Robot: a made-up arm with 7 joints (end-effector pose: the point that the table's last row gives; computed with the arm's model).
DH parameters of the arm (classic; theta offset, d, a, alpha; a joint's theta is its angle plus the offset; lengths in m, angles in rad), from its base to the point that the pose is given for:
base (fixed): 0 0.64 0.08 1.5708
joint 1: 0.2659 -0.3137 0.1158 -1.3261
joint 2: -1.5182 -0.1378 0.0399 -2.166
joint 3: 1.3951 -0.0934 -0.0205 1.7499
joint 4: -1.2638 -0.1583 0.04 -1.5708
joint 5: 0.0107 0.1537 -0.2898 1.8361
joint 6: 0 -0.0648 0.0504 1.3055
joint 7: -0.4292 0 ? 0
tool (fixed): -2.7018 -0.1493 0 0
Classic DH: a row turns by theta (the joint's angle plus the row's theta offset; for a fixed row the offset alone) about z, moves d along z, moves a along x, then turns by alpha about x.
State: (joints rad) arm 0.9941 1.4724 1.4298 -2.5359 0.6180 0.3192 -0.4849
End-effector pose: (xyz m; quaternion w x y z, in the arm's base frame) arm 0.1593 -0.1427 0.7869 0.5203 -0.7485 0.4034 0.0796
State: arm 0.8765 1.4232 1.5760 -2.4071 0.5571 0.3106 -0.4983
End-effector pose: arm 0.1318 -0.1365 0.6927 0.5493 -0.6589 0.4788 0.1869
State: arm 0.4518 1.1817 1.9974 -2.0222 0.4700 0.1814 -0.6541
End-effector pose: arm -0.0426 -0.0084 0.5874 0.5269 -0.3411 0.6875 0.3652
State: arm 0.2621 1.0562 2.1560 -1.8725 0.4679 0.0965 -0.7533
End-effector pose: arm -0.0906 0.0600 0.6254 0.4743 -0.2211 0.7641 0.3772
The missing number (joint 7, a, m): -0.1879
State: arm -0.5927 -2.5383 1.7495 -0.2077 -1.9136 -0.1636 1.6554
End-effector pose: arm 0.5150 0.0306 0.8474 0.8730 -0.4309 -0.1866 0.1321
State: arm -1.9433 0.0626 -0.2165 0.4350 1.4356 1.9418 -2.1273
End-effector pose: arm -0.2190 -0.1025 0.4946 0.6339 -0.1036 -0.4556 -0.6163
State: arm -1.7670 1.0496 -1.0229 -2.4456 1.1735 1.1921 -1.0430
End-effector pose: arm 0.3406 0.1071 0.5780 0.5735 -0.6375 -0.0745 0.5090
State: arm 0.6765 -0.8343 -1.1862 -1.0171 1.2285 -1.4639 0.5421
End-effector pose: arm -0.0021 0.2978 0.3460 0.3422 0.3315 0.2712 -0.8364
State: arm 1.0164 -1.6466 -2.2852 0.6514 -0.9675 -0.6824 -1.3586
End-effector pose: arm 0.3553 0.2831 0.5020 0.5677 -0.6957 -0.1568 -0.4113
